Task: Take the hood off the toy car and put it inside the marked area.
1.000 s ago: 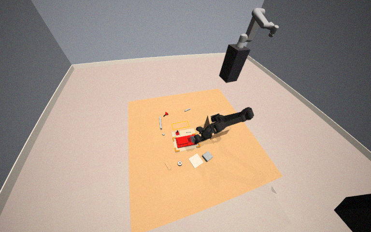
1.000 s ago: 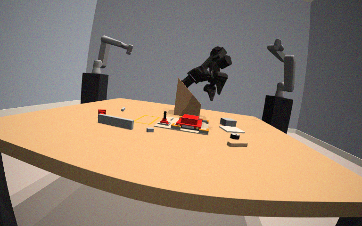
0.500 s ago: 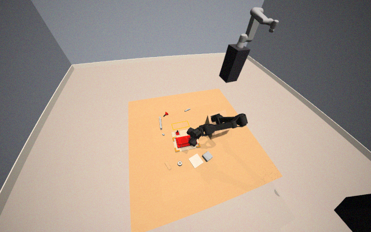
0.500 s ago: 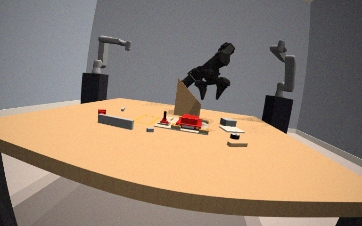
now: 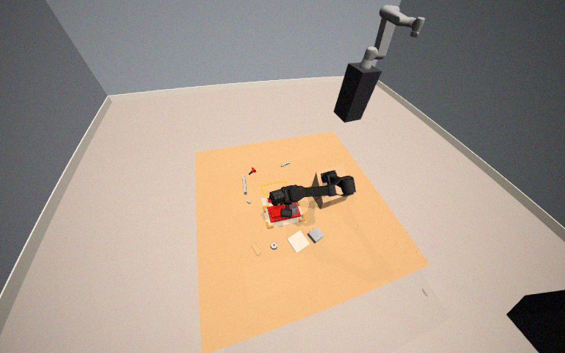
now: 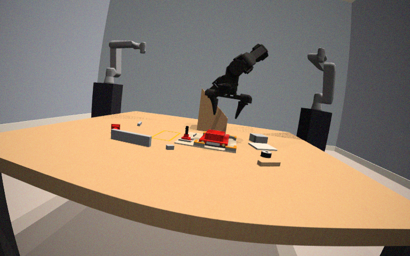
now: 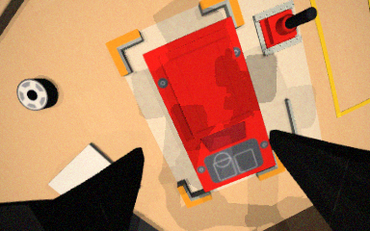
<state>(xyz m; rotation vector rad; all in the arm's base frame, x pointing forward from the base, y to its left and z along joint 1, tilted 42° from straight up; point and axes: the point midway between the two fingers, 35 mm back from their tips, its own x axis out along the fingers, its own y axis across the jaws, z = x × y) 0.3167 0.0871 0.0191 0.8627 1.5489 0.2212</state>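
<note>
My gripper tip is now 2 cm short of the hood, 3 cm to the left of it and 7 cm above it. The rest, counted from my gripper tip: long grey bar 17 cm ahead, 32 cm to the right, 10 cm below.
</note>
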